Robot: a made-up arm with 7 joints.
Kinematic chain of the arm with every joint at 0, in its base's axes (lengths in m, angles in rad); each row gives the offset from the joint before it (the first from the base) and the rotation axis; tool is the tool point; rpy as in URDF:
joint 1: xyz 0 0 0.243 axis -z
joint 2: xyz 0 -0.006 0.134 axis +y
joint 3: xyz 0 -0.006 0.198 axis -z
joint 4: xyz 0 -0.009 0.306 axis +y
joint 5: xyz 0 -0.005 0.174 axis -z
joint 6: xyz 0 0 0.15 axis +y
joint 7: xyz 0 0 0.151 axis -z
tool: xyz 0 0 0 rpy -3.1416 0 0
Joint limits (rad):
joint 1: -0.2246..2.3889
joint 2: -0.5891..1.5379
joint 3: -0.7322..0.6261
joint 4: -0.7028..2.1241
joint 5: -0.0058..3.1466
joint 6: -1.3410..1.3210
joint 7: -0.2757..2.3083
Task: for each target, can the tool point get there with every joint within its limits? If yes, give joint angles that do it. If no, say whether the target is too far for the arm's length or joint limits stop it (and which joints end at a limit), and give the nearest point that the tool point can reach.
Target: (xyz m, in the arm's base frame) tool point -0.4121 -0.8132 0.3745
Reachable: yes | joints 1.9950 1.2470 -0.0929 0.5468 0.6114 0.5041 0.7245
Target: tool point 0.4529 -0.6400 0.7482
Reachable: yes | joints 0.9680 0.6850 0.0139 0.8392 2.3463 -0.3936 2.0903
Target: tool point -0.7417 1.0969 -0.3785
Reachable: no: too far | nearest point -0.4297 0.0277 0.1056 | short by 1.214 m
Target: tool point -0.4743 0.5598 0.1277
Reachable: no: joint limits stop it (at a limit: joint 1, joint 2, joint 3, joint 4) | nearest point -0.3975 0.0510 0.1627 | short by 0.516 m
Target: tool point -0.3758 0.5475 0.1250
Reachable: no: joint limits stop it (at a limit: joint 1, joint 2, joint 3, joint 4) | nearest point -0.3752 0.0527 0.1617 | short by 0.496 m
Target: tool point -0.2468 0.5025 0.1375
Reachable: no: joint limits stop it (at a limit: joint 1, joint 2, joint 3, joint 4) | nearest point 0.1609 0.3006 0.1647 | short by 0.456 m
